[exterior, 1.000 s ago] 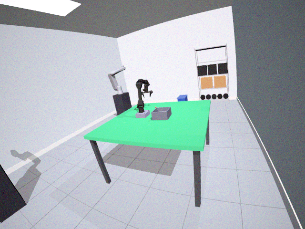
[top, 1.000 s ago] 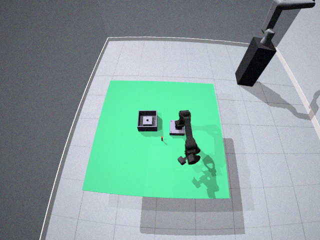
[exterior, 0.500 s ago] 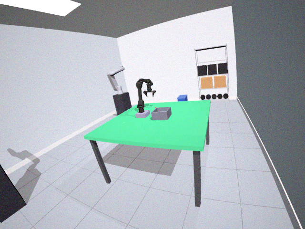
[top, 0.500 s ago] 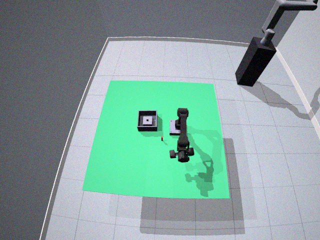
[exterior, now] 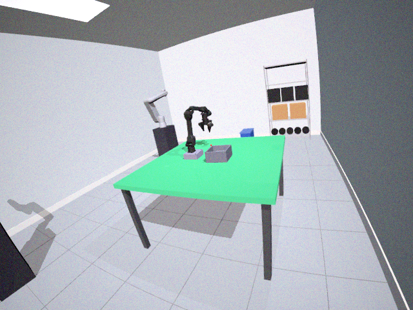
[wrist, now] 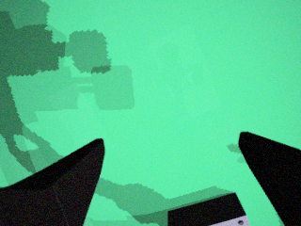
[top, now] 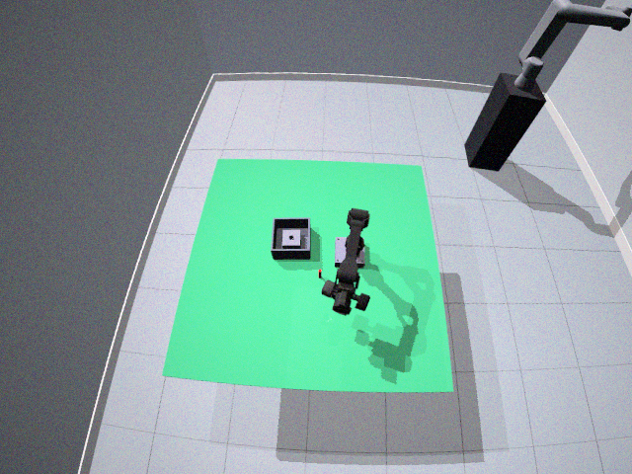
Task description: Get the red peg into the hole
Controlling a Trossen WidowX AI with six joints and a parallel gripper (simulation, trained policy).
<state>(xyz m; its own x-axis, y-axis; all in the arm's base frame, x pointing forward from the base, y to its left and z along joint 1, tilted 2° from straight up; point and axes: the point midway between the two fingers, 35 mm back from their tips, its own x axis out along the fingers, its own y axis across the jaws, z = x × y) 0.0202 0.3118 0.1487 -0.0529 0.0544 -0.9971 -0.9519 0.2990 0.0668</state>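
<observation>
My gripper tip is 170 mm to the left of the red peg, 130 mm short of it and 130 mm above it. Also, from my gripper tip: box: 340 mm to the right, 290 mm ahead, 150 mm below; then grey plate: 340 mm to the right, 290 mm ahead, 130 mm below.
</observation>
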